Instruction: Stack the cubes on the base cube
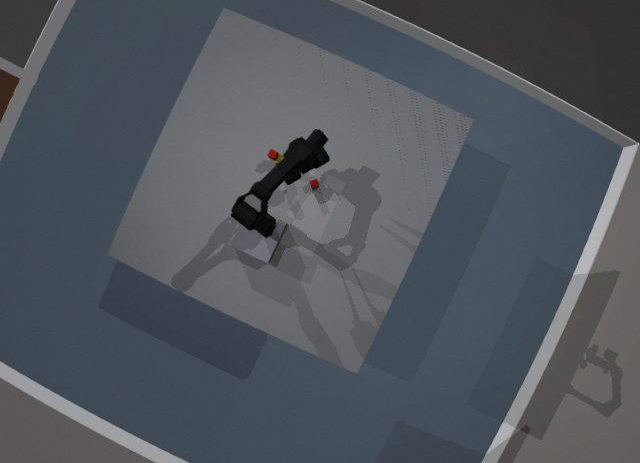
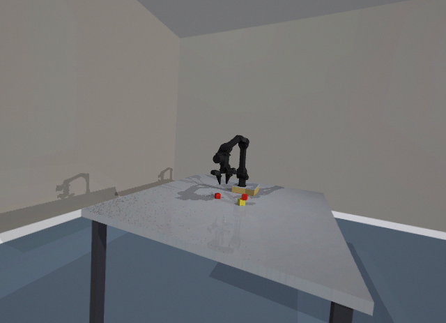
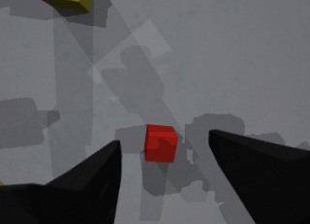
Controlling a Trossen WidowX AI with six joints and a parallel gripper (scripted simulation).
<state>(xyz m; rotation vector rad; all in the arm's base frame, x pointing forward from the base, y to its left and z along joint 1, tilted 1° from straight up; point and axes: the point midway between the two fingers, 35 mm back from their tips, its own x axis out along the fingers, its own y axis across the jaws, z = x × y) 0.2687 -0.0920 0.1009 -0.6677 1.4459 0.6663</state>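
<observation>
The yellow base cube is 14 cm to the left of my gripper tip, 10 cm below it and 3 cm ahead of it.
</observation>
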